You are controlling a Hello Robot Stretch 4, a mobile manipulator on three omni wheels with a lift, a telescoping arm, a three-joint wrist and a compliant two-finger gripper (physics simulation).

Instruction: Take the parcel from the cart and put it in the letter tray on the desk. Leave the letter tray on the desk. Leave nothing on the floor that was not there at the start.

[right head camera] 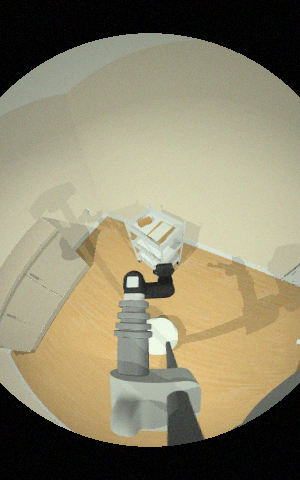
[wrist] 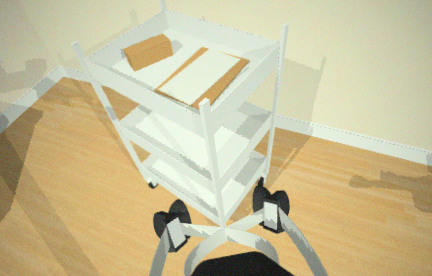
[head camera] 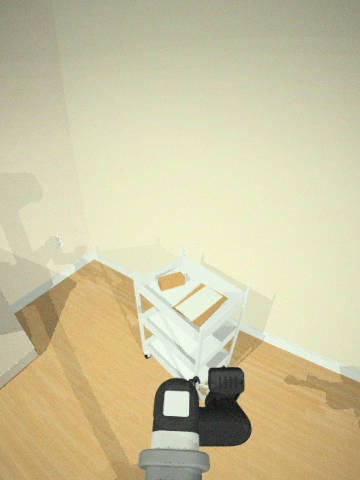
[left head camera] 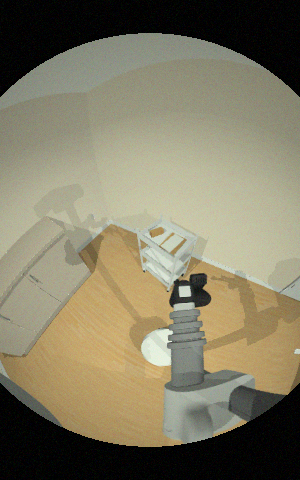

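Pixels of known places: gripper, fingertip midpoint: (wrist: pixel 220 208); robot's base at its link origin: (right head camera: pixel 157 334) (left head camera: pixel 161 346).
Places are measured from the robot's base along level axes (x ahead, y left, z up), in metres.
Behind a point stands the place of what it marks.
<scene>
The parcel, a small brown box (head camera: pixel 171 281) {y 0.053, x 0.998, z 0.683 m} (left head camera: pixel 157 232) {y 0.043, x 1.002, z 0.671 m} (right head camera: pixel 145 221) {y 0.041, x 1.004, z 0.678 m} (wrist: pixel 149 52) {y 0.049, x 0.999, z 0.675 m}, lies on the top shelf of the white three-shelf cart (head camera: pixel 167 305) {y 0.065, x 0.880, z 0.635 m} (wrist: pixel 145 92) {y 0.046, x 0.798, z 0.692 m}, toward its left side. My gripper (wrist: pixel 220 208) {y -0.087, x 0.412, z 0.852 m} is open, with its two black fingertips well apart and nothing between them. In the wrist view the fingertips show below the top shelf, in front of the cart's near corner post. In the head view the wrist stands in front of the cart and mostly hides the fingers. The desk and the letter tray do not show.
A flat brown board with a white sheet (head camera: pixel 201 302) {y -0.098, x 0.896, z 0.648 m} (wrist: pixel 199 75) {y -0.085, x 0.891, z 0.648 m} lies beside the parcel on the top shelf. Walls rise behind the cart. A beige cabinet (left head camera: pixel 42 285) {y 1.223, x 0.392, z 0.544 m} (right head camera: pixel 37 285) {y 1.258, x 0.330, z 0.584 m} stands at the left. A white round shape (left head camera: pixel 155 347) {y 0.065, x -0.002, z 0.187 m} (right head camera: pixel 164 337) {y -0.074, x -0.017, z 0.187 m} shows low beside the arm.
</scene>
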